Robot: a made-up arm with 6 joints.
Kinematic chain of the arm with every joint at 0, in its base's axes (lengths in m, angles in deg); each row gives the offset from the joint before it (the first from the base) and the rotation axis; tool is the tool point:
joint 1: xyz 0 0 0.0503 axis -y
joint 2: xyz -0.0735 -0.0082 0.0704 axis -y
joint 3: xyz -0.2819 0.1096 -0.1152 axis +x
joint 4: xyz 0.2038 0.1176 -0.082 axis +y
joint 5: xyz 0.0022 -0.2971 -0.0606 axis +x
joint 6: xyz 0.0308 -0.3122 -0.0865 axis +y
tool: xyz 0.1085 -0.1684 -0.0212
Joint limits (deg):
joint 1: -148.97..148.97
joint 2: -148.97..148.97
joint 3: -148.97..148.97
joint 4: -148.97..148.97
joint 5: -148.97..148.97
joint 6: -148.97..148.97
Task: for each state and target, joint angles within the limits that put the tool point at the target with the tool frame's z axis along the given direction. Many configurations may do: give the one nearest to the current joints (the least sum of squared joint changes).
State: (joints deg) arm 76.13 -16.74 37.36 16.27 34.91 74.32
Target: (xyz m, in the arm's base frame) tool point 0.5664 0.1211 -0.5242 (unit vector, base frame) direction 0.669 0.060 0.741
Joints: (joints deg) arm 75.18 4.18 27.55 36.85 57.60 77.16
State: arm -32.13 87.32 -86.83 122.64 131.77 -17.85
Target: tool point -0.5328 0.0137 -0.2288 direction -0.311 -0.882 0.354
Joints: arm -33.87 40.67 -56.25 91.47 107.32 31.62
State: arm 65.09 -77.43 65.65 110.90 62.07 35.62
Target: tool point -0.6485 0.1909 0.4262 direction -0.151 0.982 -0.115
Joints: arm 45.11 -94.69 87.05 91.72 82.04 81.95
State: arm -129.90 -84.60 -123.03 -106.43 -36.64 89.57
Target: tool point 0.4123 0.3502 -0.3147 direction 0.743 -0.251 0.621
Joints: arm -90.90 -83.09 -127.90 -136.29 -51.64 42.32
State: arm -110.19 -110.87 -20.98 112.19 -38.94 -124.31
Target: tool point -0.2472 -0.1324 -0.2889 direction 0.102 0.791 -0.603
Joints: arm -117.30 -113.90 -74.25 99.80 -6.18 -132.33
